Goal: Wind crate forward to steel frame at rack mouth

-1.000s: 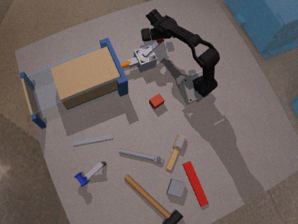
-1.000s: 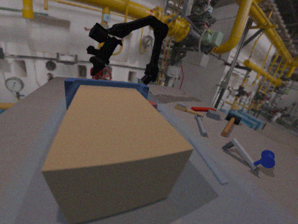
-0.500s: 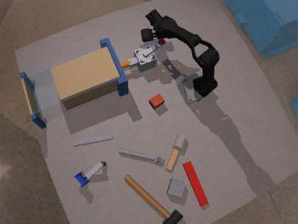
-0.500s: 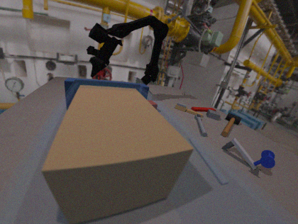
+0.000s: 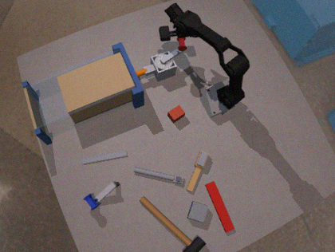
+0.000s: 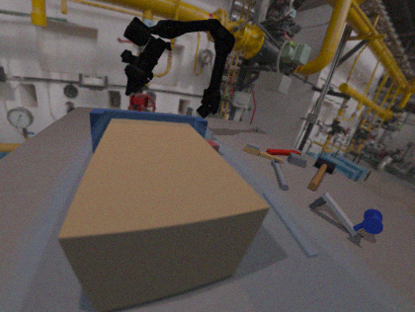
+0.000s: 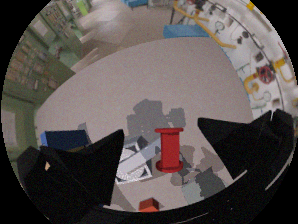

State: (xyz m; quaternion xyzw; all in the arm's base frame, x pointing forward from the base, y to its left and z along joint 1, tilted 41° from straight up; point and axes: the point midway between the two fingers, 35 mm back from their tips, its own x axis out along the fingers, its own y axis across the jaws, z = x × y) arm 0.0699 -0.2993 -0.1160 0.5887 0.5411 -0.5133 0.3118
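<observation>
Right now the red knob is 40 mm below my gripper tip and 30 mm to the left of it. The rest, counted from my gripper tip: blue steel frame 260 mm ahead, 70 mm below, 50 mm to the left; red-knobbed crank 70 mm below, 40 mm to the left, 40 mm ahead; grey winch 140 mm below, 80 mm ahead, 50 mm to the left.
</observation>
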